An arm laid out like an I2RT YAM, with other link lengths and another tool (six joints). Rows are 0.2 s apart.
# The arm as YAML. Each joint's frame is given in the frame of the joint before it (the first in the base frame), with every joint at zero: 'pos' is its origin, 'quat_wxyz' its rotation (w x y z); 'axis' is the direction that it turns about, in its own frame. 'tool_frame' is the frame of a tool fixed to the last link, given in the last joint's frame.
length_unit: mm
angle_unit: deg
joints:
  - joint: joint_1
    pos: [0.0, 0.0, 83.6]
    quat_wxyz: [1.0, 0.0, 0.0, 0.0]
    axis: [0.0, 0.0, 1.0]
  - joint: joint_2
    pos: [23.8, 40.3, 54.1]
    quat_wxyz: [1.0, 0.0, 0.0, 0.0]
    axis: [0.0, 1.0, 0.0]
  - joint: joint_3
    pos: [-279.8, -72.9, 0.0]
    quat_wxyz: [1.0, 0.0, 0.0, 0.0]
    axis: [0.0, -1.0, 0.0]
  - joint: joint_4
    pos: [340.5, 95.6, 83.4]
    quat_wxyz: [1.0, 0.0, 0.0, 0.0]
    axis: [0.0, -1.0, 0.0]
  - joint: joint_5
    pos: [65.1, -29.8, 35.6]
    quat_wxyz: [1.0, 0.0, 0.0, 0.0]
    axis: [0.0, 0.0, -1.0]
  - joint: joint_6
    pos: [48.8, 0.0, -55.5]
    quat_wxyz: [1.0, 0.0, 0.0, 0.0]
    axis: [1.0, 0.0, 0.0]
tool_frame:
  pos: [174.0, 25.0, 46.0]
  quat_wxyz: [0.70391, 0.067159, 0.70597, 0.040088]
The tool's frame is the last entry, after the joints.
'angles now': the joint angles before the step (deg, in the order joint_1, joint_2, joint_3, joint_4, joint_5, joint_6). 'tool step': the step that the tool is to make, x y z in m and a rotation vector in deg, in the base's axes. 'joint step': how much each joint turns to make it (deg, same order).
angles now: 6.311, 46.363, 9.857, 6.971, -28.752, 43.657
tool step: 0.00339, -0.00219, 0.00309, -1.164, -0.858, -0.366
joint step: -0.016, 0.289, 0.543, -0.023, 0.920, -1.042
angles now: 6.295, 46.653, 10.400, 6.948, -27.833, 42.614
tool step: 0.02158, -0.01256, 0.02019, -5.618, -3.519, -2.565
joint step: 0.004, 2.394, 4.168, -0.776, 5.130, -4.414
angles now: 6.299, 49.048, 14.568, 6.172, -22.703, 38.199
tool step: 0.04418, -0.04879, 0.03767, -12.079, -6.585, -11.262
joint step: 0.114, 4.323, 6.573, 1.320, 15.877, -6.507
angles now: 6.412, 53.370, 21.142, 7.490, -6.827, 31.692
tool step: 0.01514, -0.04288, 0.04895, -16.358, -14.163, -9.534
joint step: 0.091, 0.368, -1.833, 14.708, 14.830, -13.811
